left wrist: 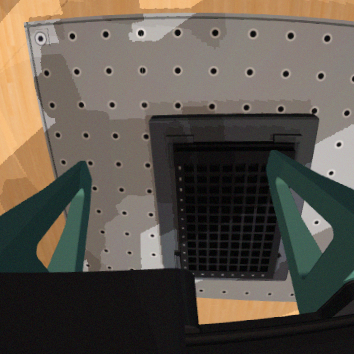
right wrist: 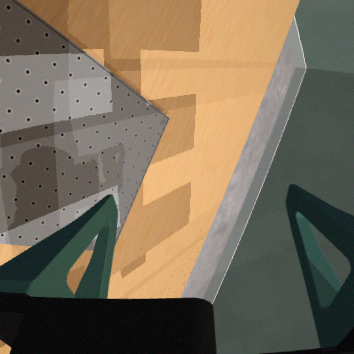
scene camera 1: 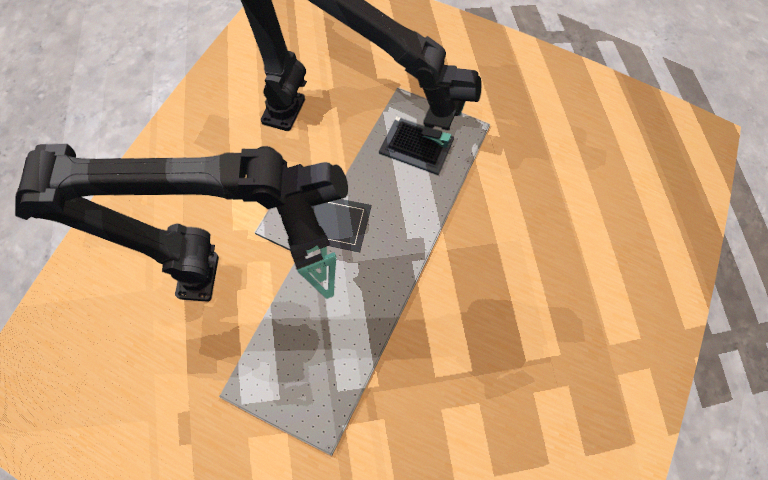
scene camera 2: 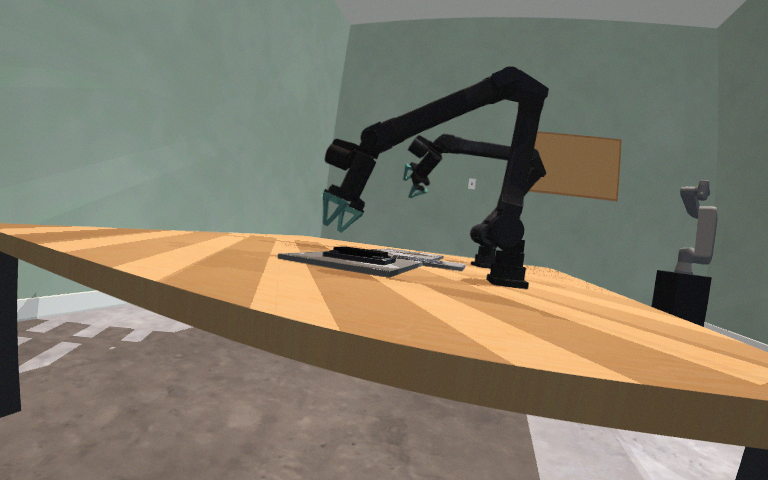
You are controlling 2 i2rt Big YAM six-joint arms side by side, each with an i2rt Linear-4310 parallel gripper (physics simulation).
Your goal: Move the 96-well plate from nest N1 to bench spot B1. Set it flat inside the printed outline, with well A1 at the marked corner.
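Seen in the pictures: left gripper, fingertip midpoint: (left wrist: 178,163) (scene camera 1: 451,130) (scene camera 2: 332,228); right gripper, fingertip midpoint: (right wrist: 200,197) (scene camera 1: 326,288) (scene camera 2: 406,188); left arm's base, origin of the base link: (scene camera 1: 283,110) (scene camera 2: 505,283); right arm's base, origin of the base link: (scene camera 1: 197,276) (scene camera 2: 484,267).
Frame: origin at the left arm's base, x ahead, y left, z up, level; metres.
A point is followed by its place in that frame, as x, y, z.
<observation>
The black 96-well plate (scene camera 1: 412,141) {0.364, -0.010, 0.031} (scene camera 2: 359,251) {0.372, 0.032, 0.036} (left wrist: 225,215) {0.378, -0.006, 0.030} sits in the dark nest N1 (scene camera 1: 386,151) {0.309, -0.056, 0.025} (left wrist: 235,127) {0.450, -0.018, 0.025}. My left gripper (scene camera 1: 438,137) {0.453, 0.017, 0.085} (scene camera 2: 334,227) {0.453, 0.017, 0.085} (left wrist: 178,163) {0.453, 0.017, 0.085} is open and empty, above the nest and apart from the plate. In the left wrist view the plate lies toward the right finger, which overlaps its edge; the A1 label does not show. A pale printed outline (scene camera 1: 360,226) {0.311, -0.272, 0.015} marks a bench spot on a dark pad, partly hidden by the right arm. My right gripper (scene camera 1: 323,283) {0.333, -0.524, 0.278} (scene camera 2: 408,186) {0.333, -0.524, 0.278} (right wrist: 200,197) {0.333, -0.524, 0.278} is open and empty, raised above the board.
The grey perforated board (scene camera 1: 390,226) {0.378, -0.249, 0.013} (left wrist: 100,85) {0.490, 0.077, 0.013} (right wrist: 30,100) {0.360, -0.536, 0.013} lies on the wooden table (scene camera 1: 566,254) {0.810, -0.181, 0.000} (scene camera 2: 424,316) {0.189, 0.452, 0.000}. The right arm crosses beside the dark pad. Both arm bases stand along the left of the board in scene camera 1. The table edge shows in the right wrist view.
</observation>
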